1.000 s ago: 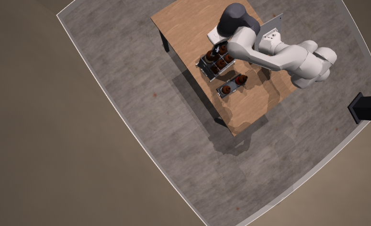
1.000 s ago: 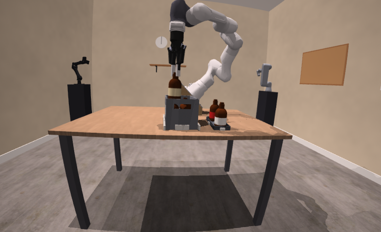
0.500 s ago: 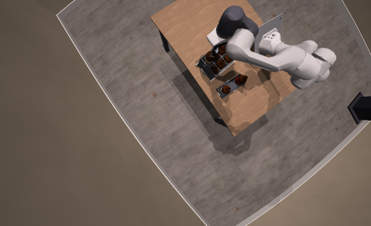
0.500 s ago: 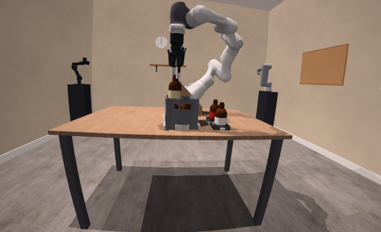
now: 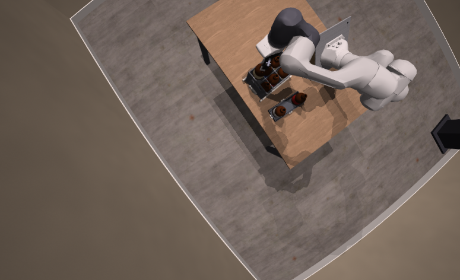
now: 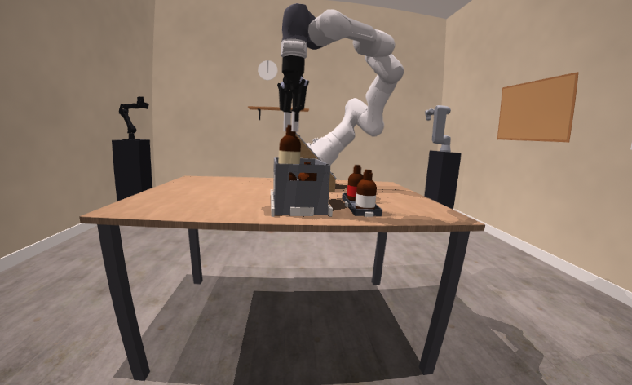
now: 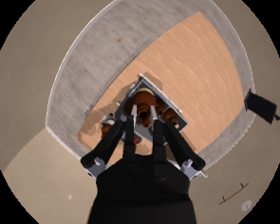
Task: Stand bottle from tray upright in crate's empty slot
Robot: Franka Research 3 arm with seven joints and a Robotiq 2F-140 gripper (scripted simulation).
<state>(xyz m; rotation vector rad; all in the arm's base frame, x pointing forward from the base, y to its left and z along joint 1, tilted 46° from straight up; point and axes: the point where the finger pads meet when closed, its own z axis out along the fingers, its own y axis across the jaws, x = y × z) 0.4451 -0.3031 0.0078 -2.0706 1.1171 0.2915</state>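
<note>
Right now the grey crate is 23 cm below my hand, 9 cm behind it and 5 cm to the left of it. The rest, counted from my hand: tray (30 cm to the left, 30 cm below, 6 cm behind).
</note>
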